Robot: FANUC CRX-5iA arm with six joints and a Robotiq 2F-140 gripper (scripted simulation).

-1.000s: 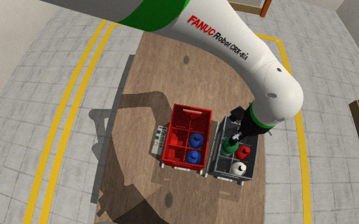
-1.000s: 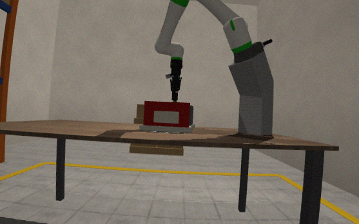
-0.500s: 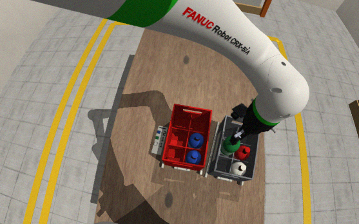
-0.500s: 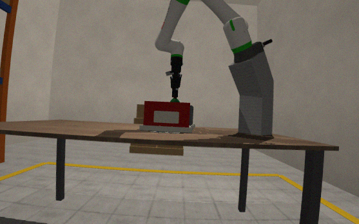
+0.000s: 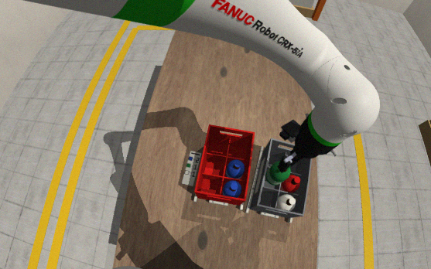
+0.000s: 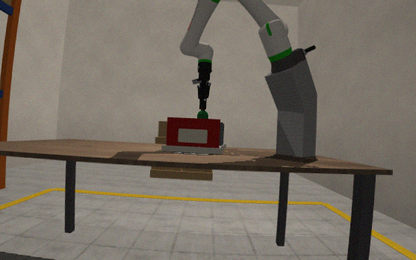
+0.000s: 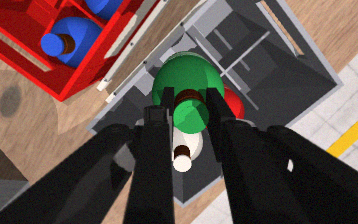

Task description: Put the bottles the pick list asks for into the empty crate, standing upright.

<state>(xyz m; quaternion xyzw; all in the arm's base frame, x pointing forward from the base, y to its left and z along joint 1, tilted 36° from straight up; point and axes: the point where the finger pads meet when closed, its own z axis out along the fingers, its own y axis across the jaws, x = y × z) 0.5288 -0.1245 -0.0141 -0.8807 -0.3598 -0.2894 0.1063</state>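
Now: hand 80 mm above the green-label bottle. Round my hand: grey crate: 40 mm to the right, 210 mm below; white-label bottle: 80 mm behind, 90 mm to the right, 210 mm below; red-label bottle: 10 mm ahead, 90 mm to the right, 210 mm below.
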